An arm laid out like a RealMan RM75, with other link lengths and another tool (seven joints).
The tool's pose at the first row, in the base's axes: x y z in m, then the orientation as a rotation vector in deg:
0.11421 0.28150 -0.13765 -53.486 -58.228 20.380
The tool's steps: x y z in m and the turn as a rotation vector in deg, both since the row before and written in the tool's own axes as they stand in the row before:
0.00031 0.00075 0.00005 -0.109 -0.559 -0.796
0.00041 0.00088 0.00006 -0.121 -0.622 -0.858
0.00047 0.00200 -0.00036 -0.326 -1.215 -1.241
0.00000 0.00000 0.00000 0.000 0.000 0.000
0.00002 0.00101 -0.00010 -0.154 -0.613 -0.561
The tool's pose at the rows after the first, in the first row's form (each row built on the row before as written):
0.11444 0.28216 -0.13806 -53.102 -59.113 19.940
0.11474 0.28297 -0.13851 -52.685 -60.083 19.472
0.11562 0.28429 -0.13987 -52.182 -61.810 18.871
0.11562 0.28429 -0.13987 -52.182 -61.810 18.871
0.11590 0.28487 -0.14065 -51.952 -62.650 18.625

